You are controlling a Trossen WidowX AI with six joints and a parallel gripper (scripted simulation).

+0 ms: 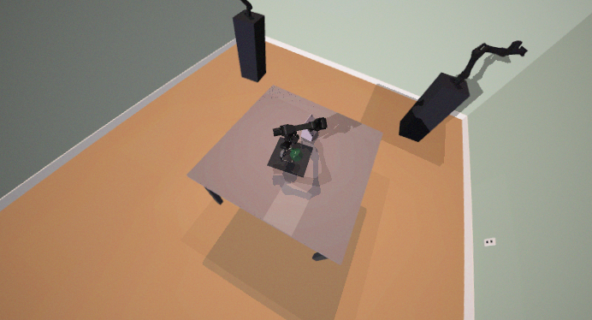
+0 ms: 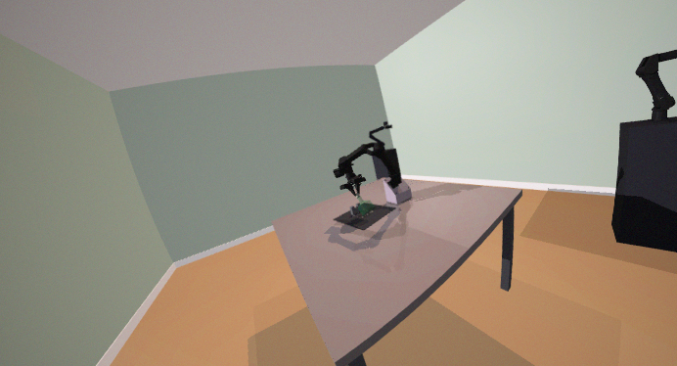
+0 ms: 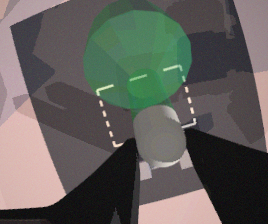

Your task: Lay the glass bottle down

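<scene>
Right now the green glass bottle is 4 cm below my gripper tip and 3 cm to the left of it. Also, from my gripper tip: dark mat 14 cm below, 2 cm to the left.
</scene>
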